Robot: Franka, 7 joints.
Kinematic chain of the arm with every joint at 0, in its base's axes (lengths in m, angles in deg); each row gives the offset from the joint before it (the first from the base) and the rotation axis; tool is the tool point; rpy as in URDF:
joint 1: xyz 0 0 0.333 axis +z
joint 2: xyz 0 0 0 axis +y
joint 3: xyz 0 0 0.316 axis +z
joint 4: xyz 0.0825 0 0 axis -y
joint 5: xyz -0.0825 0 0.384 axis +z
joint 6: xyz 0 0 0 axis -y
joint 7: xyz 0.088 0 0 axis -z
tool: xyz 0 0 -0.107 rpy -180 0 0
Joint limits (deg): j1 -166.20..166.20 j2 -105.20..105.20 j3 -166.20..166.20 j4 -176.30..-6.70 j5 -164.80..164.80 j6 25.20..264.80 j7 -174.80..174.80
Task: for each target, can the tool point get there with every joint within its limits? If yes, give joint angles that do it. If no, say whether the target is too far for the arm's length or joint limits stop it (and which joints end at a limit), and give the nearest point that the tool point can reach.
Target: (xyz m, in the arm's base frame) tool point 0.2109 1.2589 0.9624
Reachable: no: too far | nearest point 0.1271 0.7589 0.7124 | short by 0.565 m
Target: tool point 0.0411 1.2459 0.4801
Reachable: no: too far | nearest point 0.0281 0.8515 0.4335 | short by 0.397 m
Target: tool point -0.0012 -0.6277 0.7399
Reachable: yes | joints -94.96 69.46 115.21 -25.27 -63.17 229.05 105.46
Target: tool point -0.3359 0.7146 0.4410
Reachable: yes | joints 107.41 54.00 1.14 -44.03 74.23 92.44 -17.06
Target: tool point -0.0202 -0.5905 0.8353
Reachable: yes | joints 81.02 -75.24 -33.82 -45.36 99.19 72.18 -48.63
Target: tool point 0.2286 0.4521 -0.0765
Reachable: yes | joints 14.27 81.95 45.70 -113.59 35.35 185.76 1.50
